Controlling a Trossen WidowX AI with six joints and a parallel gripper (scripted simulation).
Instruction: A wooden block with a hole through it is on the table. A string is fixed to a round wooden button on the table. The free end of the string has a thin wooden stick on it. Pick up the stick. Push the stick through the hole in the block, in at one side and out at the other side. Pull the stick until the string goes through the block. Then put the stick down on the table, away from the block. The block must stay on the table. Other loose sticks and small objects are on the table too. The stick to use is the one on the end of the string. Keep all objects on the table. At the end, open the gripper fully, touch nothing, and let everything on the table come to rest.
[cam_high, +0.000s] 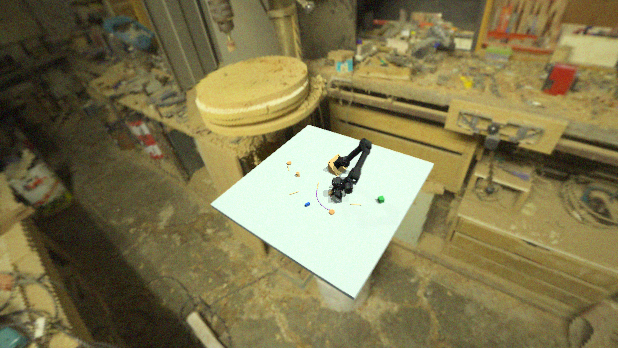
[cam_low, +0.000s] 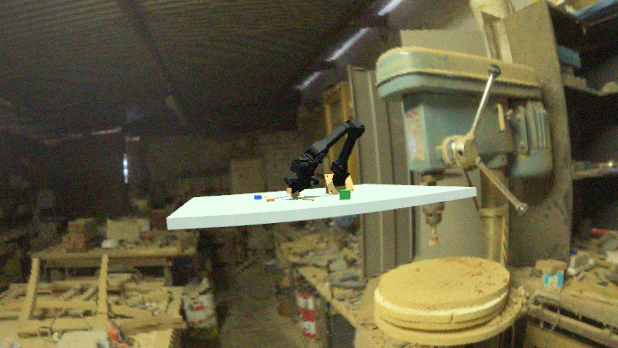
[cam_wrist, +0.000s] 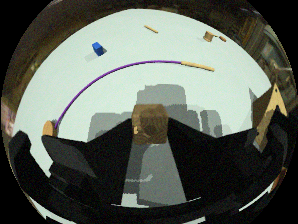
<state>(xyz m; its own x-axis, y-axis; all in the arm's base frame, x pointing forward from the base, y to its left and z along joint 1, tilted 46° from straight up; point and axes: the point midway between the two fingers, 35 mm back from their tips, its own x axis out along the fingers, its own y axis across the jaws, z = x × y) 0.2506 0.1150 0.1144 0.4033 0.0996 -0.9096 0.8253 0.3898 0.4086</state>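
Now: gripper tip right at the wooden block. Round my gripper tip: round wooden button 13 cm ahead, 11 cm to the left, 2 cm below; then small blue piece 18 cm ahead, 8 cm to the right, 1 cm below; then thin wooden stick 1 cm behind, 14 cm to the right, 2 cm below.
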